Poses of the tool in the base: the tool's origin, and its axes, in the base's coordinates. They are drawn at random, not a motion.
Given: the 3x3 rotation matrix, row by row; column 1 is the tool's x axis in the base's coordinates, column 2 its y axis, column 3 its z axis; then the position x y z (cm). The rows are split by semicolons.
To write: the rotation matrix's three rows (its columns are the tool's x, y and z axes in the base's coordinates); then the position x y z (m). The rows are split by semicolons. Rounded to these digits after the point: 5 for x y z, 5 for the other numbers.
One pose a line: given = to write
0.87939 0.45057 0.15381; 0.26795 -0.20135 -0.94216; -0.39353 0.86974 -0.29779; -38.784 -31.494 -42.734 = 0.87939 0.45057 0.15381; 0.26795 -0.20135 -0.94216; -0.39353 0.86974 -0.29779; -0.38784 -0.31494 -0.42734
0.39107 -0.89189 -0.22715; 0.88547 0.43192 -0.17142; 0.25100 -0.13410 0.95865; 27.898 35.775 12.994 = 0.39107 -0.89189 -0.22715; 0.88547 0.43192 -0.17142; 0.25100 -0.13410 0.95865; 0.27898 0.35775 0.12994
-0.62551 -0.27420 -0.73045; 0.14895 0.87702 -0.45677; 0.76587 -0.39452 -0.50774; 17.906 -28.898 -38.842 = -0.62551 -0.27420 -0.73045; 0.14895 0.87702 -0.45677; 0.76587 -0.39452 -0.50774; 0.17906 -0.28898 -0.38842
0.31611 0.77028 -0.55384; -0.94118 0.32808 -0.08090; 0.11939 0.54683 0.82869; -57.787 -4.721 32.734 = 0.31611 0.77028 -0.55384; -0.94118 0.32808 -0.08090; 0.11939 0.54683 0.82869; -0.57787 -0.04721 0.32734
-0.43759 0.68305 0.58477; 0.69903 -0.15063 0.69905; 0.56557 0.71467 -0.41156; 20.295 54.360 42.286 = -0.43759 0.68305 0.58477; 0.69903 -0.15063 0.69905; 0.56557 0.71467 -0.41156; 0.20295 0.54360 0.42286
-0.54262 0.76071 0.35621; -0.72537 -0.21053 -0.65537; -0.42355 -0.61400 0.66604; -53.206 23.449 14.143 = -0.54262 0.76071 0.35621; -0.72537 -0.21053 -0.65537; -0.42355 -0.61400 0.66604; -0.53206 0.23449 0.14143
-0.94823 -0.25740 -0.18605; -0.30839 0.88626 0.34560; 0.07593 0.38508 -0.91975; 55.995 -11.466 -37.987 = -0.94823 -0.25740 -0.18605; -0.30839 0.88626 0.34560; 0.07593 0.38508 -0.91975; 0.55995 -0.11466 -0.37987
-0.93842 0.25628 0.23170; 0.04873 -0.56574 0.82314; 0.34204 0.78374 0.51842; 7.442 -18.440 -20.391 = -0.93842 0.25628 0.23170; 0.04873 -0.56574 0.82314; 0.34204 0.78374 0.51842; 0.07442 -0.18440 -0.20391
